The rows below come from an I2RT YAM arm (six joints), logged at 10 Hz.
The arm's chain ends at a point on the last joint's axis. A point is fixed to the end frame.
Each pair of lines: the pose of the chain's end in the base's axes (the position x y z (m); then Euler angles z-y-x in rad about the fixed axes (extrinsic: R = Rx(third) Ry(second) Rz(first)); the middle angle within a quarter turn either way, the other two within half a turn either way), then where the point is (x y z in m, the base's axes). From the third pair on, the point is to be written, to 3 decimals.
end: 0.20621 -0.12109 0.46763 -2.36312 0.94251 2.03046
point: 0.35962 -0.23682 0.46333
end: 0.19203 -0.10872 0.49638 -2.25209 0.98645 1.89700
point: 0.34702 -0.22177 0.50851
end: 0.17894 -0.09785 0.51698 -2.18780 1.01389 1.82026
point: 0.335 -0.208 0.538
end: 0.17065 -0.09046 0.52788 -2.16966 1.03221 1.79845
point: 0.328 -0.198 0.552
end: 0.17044 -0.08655 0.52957 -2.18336 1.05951 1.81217
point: 0.331 -0.190 0.553
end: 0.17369 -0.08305 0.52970 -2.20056 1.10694 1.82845
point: 0.339 -0.178 0.554
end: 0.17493 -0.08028 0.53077 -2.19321 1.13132 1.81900
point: 0.342 -0.172 0.557
